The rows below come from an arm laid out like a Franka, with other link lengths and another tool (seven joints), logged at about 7 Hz.
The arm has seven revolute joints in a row. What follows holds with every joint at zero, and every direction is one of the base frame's. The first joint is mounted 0.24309 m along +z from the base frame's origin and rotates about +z. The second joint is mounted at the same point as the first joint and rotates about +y. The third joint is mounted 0.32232 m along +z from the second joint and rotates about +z. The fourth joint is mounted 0.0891 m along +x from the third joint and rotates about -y. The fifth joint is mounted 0.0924 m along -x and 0.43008 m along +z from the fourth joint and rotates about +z. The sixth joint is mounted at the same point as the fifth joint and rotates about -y. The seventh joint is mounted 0.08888 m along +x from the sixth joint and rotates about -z. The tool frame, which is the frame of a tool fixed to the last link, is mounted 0.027 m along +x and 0.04 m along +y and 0.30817 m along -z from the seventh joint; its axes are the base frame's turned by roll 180, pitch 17.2 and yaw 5.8 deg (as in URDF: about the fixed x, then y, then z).
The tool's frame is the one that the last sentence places.
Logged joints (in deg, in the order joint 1, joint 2, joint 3, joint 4, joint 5, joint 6, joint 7), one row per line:
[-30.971, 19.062, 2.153, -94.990, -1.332, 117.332, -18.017]
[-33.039, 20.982, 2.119, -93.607, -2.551, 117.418, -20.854]
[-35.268, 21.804, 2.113, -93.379, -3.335, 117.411, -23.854]
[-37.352, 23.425, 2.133, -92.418, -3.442, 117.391, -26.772]
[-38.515, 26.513, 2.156, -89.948, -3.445, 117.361, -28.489]
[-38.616, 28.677, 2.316, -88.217, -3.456, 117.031, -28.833]
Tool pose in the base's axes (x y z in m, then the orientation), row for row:
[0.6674, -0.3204, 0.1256, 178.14, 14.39, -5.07]
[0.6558, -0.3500, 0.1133, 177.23, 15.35, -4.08]
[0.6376, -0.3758, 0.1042, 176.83, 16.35, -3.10]
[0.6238, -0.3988, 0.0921, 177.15, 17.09, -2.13]
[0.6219, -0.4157, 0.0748, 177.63, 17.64, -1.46]
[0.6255, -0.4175, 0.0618, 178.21, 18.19, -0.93]
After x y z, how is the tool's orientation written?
As angles about the fixed x, y, z axes (roll, pitch, yaw), in degrees.
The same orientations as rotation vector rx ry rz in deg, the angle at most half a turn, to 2 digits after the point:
[177.21, -7.48, -22.50]
[176.10, -5.70, -23.88]
[175.44, -4.05, -25.33]
[175.50, -2.61, -26.45]
[175.76, -1.68, -27.32]
[176.13, -0.99, -28.22]

